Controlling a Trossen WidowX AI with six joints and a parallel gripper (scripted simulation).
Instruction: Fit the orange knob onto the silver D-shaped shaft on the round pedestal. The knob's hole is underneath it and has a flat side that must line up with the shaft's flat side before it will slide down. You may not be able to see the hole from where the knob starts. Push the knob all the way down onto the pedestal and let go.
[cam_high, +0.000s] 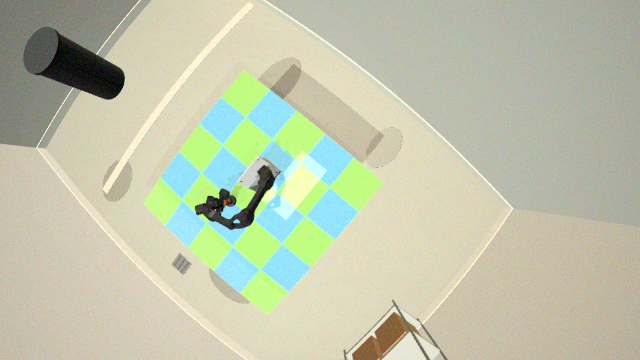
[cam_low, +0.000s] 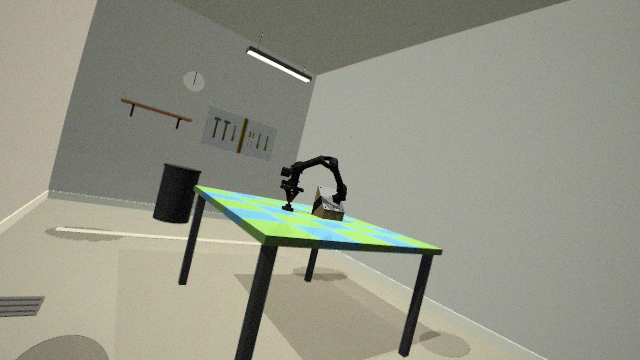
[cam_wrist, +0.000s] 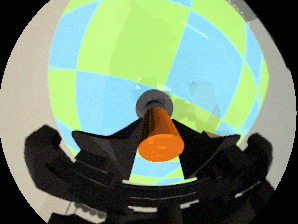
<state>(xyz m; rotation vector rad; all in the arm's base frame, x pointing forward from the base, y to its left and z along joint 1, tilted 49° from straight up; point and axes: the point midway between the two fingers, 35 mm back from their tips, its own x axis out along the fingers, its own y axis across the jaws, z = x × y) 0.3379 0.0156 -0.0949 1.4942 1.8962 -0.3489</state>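
The orange knob lies 30 mm above my gripper tip. Also, from my gripper tip: dark pedestal: 40 mm below.
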